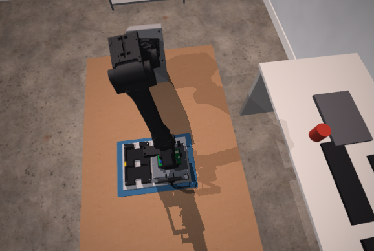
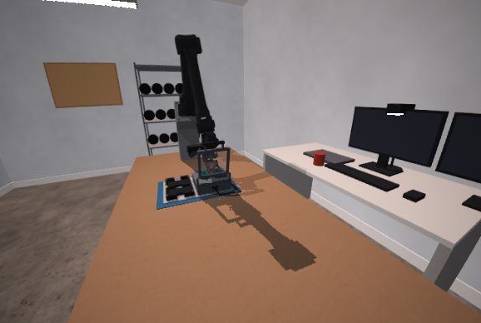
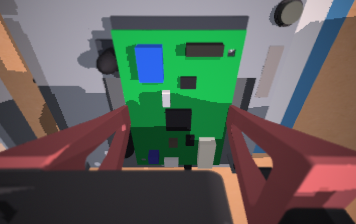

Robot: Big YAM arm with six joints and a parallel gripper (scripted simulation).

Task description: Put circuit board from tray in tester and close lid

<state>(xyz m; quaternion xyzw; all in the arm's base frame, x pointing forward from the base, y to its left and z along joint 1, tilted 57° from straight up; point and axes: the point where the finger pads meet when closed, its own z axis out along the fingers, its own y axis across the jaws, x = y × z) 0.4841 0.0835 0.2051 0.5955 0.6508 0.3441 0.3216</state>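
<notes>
Right now my hand is right at the green circuit board. From my hand the other things lie so: clear lid (120 mm ahead, 20 mm to the left, 100 mm above).
</notes>
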